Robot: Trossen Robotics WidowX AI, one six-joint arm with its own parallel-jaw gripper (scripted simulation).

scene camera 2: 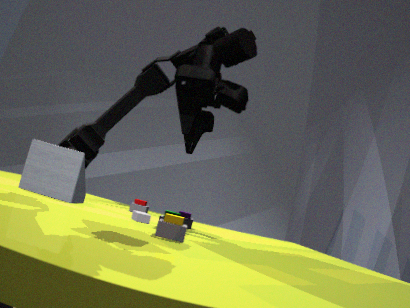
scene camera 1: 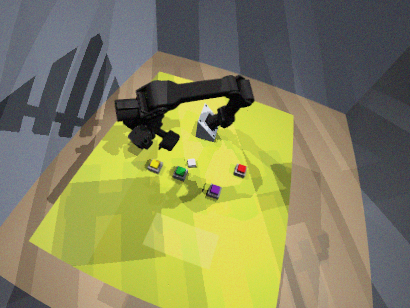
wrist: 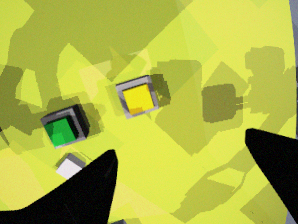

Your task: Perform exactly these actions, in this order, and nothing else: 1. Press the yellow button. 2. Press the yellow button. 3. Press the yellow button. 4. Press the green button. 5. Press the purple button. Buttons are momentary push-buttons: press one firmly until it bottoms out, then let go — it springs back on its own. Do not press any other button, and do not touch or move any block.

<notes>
My gripper (scene camera 2: 187, 144) is open, holding nothing.
My gripper shows as well in scene camera 1 (scene camera 1: 149, 143) and in the wrist view (wrist: 180, 146).
</notes>
